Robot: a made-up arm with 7 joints.
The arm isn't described. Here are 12 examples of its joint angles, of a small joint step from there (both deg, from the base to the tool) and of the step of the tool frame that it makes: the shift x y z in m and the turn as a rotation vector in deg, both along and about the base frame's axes.
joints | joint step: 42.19 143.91 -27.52 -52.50 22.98 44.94 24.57 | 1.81 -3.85 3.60 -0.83 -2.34 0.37 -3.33
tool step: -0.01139 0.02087 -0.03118 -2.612 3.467 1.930
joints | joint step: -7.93 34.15 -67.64 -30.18 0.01 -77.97 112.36 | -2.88 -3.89 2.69 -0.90 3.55 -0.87 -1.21
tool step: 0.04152 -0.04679 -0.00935 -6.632 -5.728 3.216
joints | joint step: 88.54 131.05 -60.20 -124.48 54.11 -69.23 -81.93 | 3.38 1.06 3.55 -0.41 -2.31 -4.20 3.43
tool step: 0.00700 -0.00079 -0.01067 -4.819 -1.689 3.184
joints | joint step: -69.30 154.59 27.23 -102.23 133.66 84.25 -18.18 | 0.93 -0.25 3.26 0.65 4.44 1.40 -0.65
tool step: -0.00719 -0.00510 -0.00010 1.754 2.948 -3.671
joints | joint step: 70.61 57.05 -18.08 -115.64 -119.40 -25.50 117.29 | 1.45 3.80 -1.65 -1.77 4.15 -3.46 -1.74
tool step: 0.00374 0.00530 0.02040 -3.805 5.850 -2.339
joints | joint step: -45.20 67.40 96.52 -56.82 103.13 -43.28 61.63 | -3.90 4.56 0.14 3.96 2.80 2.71 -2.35
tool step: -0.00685 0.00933 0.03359 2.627 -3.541 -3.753
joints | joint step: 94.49 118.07 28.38 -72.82 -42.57 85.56 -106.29 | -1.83 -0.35 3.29 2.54 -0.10 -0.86 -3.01
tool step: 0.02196 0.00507 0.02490 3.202 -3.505 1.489
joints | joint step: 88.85 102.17 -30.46 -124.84 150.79 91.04 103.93 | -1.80 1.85 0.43 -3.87 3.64 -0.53 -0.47
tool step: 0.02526 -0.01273 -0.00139 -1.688 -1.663 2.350
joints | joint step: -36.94 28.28 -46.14 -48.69 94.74 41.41 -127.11 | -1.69 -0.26 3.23 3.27 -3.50 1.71 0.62
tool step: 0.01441 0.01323 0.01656 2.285 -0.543 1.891
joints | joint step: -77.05 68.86 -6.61 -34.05 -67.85 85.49 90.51 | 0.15 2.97 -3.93 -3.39 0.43 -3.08 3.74
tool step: -0.01715 0.00184 0.01759 8.327 -0.890 -2.216
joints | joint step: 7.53 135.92 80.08 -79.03 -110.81 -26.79 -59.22 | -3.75 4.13 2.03 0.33 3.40 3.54 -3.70
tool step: -0.03958 -0.04677 0.01693 6.246 -6.632 -5.360
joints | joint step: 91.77 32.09 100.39 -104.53 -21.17 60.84 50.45 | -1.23 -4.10 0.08 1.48 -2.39 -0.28 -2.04
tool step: -0.03741 -0.01732 -0.01286 -0.092 -0.234 6.980
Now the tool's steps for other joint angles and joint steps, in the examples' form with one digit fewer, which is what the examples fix.
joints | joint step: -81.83 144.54 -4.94 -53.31 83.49 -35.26 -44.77 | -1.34 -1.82 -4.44 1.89 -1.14 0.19 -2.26
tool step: 0.0197 0.0288 -0.0076 -5.72 1.58 2.36
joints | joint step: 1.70 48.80 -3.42 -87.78 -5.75 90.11 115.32 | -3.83 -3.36 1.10 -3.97 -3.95 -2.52 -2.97
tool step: 0.0257 -0.0381 0.0178 0.35 -6.24 -7.39
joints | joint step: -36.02 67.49 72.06 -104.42 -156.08 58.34 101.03 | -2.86 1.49 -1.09 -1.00 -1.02 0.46 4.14
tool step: -0.0069 -0.0098 0.0194 5.53 -0.21 -0.64
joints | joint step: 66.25 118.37 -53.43 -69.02 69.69 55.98 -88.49 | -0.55 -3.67 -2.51 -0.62 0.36 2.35 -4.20
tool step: -0.0501 -0.0025 -0.0175 -3.80 4.07 6.52
